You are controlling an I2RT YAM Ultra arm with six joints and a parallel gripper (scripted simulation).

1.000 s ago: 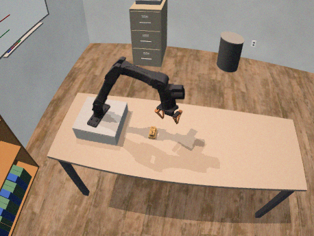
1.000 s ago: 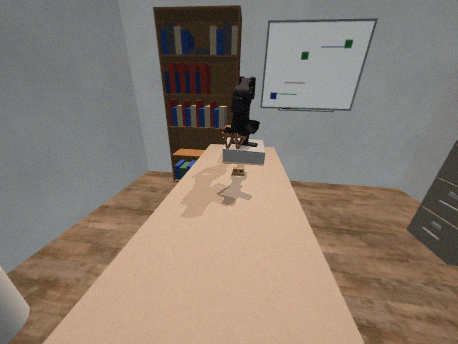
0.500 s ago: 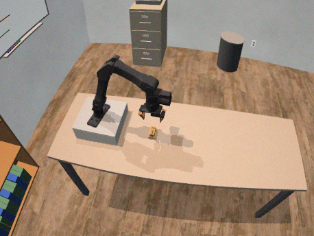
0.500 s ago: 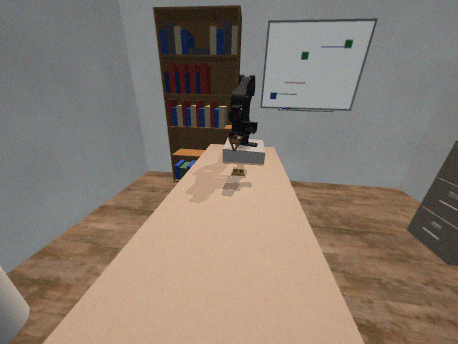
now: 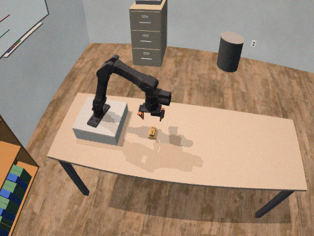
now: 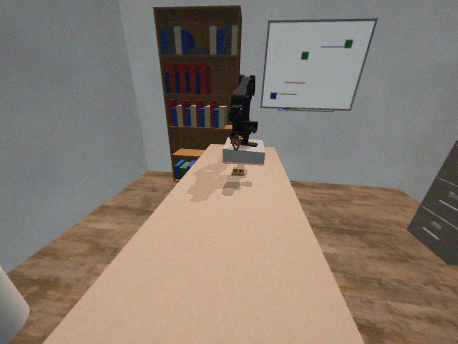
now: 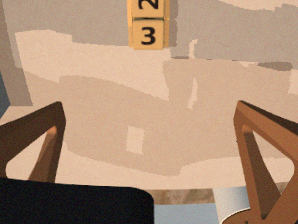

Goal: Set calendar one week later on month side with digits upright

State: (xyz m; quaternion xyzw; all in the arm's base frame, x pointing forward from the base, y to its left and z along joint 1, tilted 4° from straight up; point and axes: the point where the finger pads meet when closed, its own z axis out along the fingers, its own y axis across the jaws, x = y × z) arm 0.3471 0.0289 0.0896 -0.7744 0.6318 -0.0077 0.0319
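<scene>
Right now the wooden digit cube is 14 cm below my hand. Also, from my hand: calendar tray: 16 cm below, 2 cm to the left, 1 cm behind.
</scene>
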